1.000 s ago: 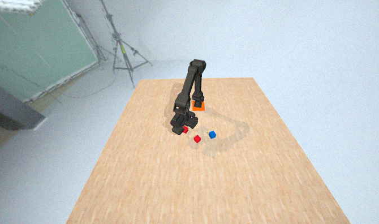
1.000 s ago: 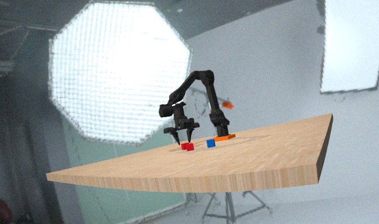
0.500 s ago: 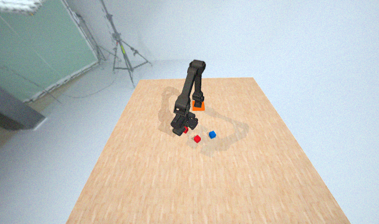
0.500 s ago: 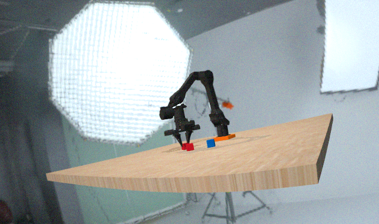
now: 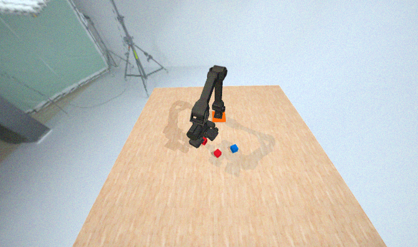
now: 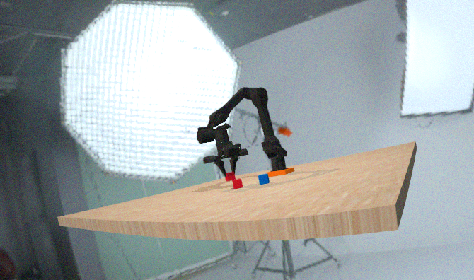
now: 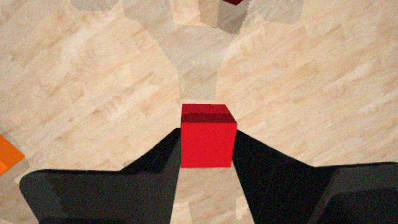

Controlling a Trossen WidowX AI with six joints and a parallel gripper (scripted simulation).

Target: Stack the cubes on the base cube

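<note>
Now: the blue cube 19 cm to the left of my gripper tip and 3 cm below it.
</note>
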